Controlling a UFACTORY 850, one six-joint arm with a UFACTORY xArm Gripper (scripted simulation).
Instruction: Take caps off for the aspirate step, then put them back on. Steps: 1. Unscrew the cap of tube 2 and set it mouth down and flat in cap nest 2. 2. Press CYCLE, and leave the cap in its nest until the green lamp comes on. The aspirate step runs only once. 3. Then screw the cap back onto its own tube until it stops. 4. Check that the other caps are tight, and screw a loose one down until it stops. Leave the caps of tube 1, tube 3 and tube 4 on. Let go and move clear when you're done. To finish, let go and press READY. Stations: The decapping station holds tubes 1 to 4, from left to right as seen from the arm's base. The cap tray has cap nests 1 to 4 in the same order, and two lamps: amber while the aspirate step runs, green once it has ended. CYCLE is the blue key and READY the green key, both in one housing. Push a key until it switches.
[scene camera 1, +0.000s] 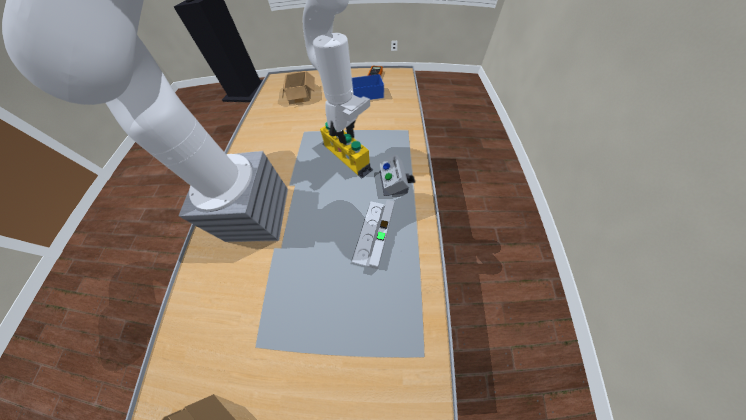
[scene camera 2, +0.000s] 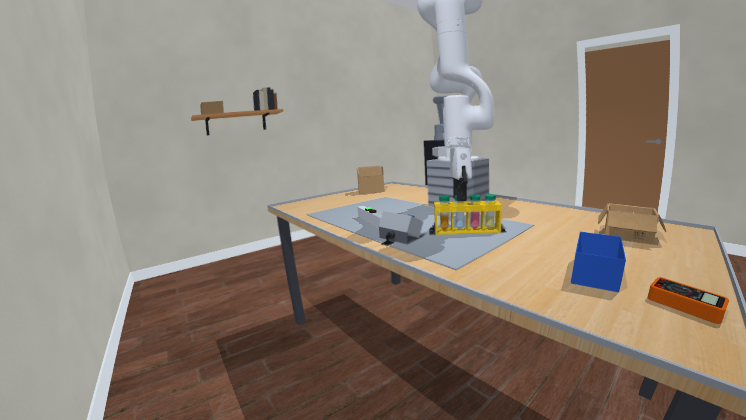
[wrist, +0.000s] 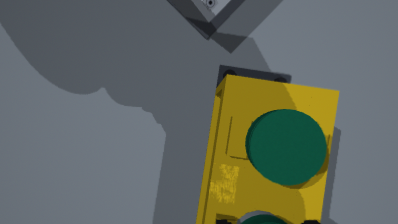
Labels:
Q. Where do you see an orange multimeter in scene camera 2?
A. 703, 304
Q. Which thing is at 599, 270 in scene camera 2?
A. A blue bin.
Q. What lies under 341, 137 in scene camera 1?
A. My gripper.

